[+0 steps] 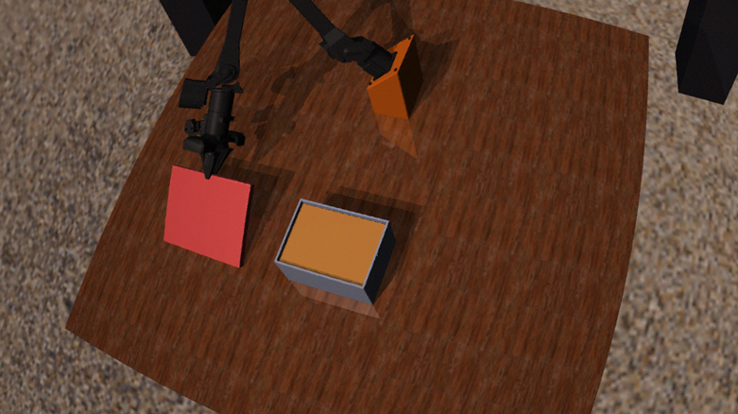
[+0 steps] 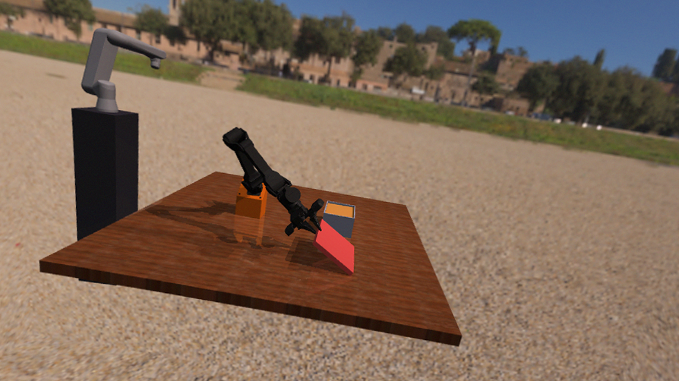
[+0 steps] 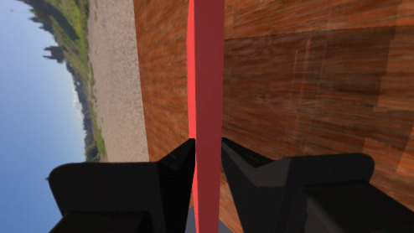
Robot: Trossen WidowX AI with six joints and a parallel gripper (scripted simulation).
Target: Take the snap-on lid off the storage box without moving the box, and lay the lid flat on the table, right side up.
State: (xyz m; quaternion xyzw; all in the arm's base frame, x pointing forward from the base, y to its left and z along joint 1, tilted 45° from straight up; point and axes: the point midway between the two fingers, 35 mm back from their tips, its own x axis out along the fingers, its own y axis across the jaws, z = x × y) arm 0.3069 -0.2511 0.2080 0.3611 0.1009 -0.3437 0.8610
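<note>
My gripper tip is 70 mm short of the red lid and 40 mm above it. Also, from my gripper tip: storage box 90 mm ahead, 330 mm to the left, 50 mm below.
</note>
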